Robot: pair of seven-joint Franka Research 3 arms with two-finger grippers.
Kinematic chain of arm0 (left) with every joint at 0, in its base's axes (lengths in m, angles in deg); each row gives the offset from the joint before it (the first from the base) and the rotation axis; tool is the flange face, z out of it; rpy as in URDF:
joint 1: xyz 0 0 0.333 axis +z
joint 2: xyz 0 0 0 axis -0.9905 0.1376 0
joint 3: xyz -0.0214 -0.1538 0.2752 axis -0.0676 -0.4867 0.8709
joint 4: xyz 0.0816 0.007 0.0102 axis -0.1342 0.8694 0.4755
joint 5: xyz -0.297 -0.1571 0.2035 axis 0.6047 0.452 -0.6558
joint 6: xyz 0 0 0 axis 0.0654 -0.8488 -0.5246
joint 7: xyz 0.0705 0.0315 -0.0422 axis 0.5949 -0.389 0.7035
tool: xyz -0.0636 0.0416 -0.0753 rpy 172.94 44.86 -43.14
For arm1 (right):
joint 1: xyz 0 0 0.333 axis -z
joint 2: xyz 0 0 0 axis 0.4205 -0.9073 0
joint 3: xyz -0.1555 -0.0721 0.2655 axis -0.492 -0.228 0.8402
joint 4: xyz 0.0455 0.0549 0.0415 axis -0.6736 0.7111 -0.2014
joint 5: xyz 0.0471 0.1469 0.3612 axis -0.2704 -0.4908 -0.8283
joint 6: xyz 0 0 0 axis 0.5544 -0.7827 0.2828
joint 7: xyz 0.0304 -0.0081 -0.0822 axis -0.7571 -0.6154 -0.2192
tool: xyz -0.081 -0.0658 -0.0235 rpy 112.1 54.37 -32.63
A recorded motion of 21 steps. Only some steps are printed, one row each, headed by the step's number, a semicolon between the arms.
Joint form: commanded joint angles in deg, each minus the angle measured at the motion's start. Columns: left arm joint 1, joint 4, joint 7, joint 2, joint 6, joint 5, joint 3; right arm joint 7, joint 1, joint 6, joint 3, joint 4, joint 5, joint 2.
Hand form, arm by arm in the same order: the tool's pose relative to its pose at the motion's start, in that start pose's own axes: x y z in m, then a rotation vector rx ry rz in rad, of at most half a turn. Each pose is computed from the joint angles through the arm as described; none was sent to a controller.
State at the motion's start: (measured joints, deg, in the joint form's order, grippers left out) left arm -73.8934 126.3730 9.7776 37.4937 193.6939 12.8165 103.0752; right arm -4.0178 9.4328 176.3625 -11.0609 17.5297 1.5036 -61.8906
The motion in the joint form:
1: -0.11 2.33 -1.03 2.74 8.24 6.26 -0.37; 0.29 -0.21 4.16 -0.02 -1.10 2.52 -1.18
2: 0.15 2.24 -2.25 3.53 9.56 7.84 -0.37; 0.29 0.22 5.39 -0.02 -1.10 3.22 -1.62
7: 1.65 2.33 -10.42 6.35 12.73 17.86 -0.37; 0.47 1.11 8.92 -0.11 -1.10 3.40 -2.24
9: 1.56 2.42 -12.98 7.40 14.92 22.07 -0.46; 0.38 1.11 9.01 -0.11 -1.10 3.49 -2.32
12: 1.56 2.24 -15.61 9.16 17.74 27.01 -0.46; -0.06 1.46 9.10 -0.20 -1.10 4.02 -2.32
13: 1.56 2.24 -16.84 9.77 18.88 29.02 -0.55; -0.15 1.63 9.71 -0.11 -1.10 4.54 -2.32
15: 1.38 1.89 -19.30 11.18 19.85 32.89 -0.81; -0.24 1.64 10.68 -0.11 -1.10 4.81 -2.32
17: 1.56 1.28 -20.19 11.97 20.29 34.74 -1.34; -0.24 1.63 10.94 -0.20 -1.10 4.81 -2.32
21: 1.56 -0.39 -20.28 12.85 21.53 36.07 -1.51; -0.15 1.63 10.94 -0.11 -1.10 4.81 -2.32
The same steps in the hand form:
1: 0.0035 -0.0028 0.0360 0.0042 0.0865 -0.0495; 0.0098 -0.0029 -0.0001 -0.0124 0.0764 -0.0247
2: 0.0037 -0.0067 0.0412 0.0074 0.1054 -0.0494; 0.0113 0.0022 0.0037 -0.0188 0.0915 -0.0264
7: -0.0035 -0.0233 0.0641 -0.0249 0.1931 -0.0455; 0.0166 0.0130 0.0062 -0.0136 0.1407 -0.0118
9: -0.0020 -0.0246 0.0730 -0.0277 0.2394 -0.0521; 0.0166 0.0129 0.0070 -0.0144 0.1410 -0.0145
12: -0.0018 -0.0291 0.0863 -0.0204 0.2877 -0.0718; 0.0172 0.0184 0.0072 -0.0249 0.1437 -0.0223
13: -0.0018 -0.0302 0.0915 -0.0170 0.3073 -0.0774; 0.0183 0.0194 0.0061 -0.0288 0.1553 -0.0288
15: 0.0006 -0.0281 0.1043 -0.0285 0.3356 -0.0792; 0.0198 0.0191 0.0044 -0.0283 0.1724 -0.0342
17: 0.0043 -0.0266 0.1096 -0.0348 0.3534 -0.0819; 0.0202 0.0197 0.0040 -0.0285 0.1767 -0.0336
21: 0.0131 -0.0284 0.1062 -0.0169 0.3838 -0.0878; 0.0202 0.0188 0.0039 -0.0270 0.1768 -0.0329

